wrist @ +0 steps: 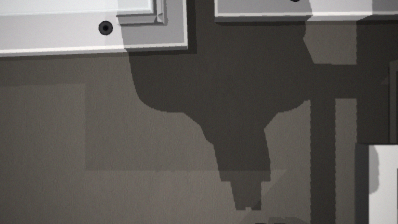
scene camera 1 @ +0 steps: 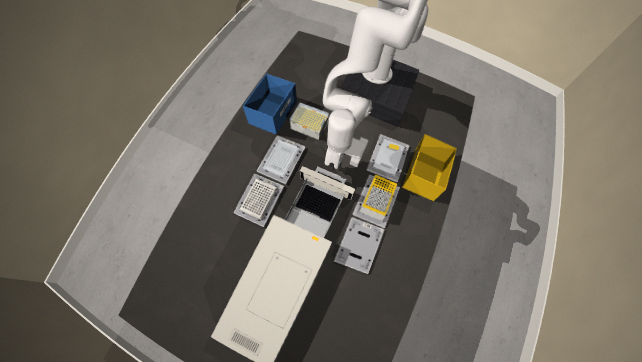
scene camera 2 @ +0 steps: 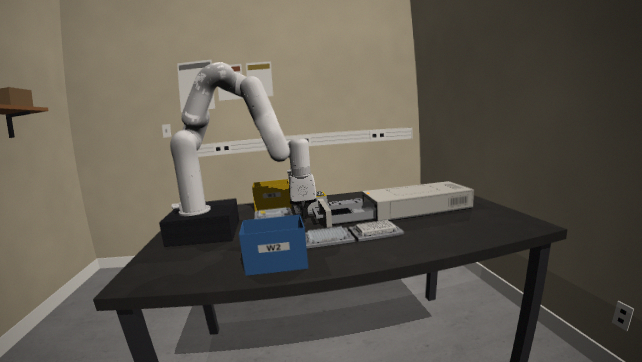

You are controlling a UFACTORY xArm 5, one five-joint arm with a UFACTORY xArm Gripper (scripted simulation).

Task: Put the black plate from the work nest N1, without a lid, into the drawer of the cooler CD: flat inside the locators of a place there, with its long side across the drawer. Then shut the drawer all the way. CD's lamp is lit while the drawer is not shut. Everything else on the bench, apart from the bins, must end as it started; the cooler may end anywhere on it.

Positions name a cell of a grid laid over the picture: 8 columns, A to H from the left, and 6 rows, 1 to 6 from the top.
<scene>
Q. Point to a beige cooler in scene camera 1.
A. D5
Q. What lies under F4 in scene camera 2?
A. A beige cooler.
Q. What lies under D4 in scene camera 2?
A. My gripper.
</scene>
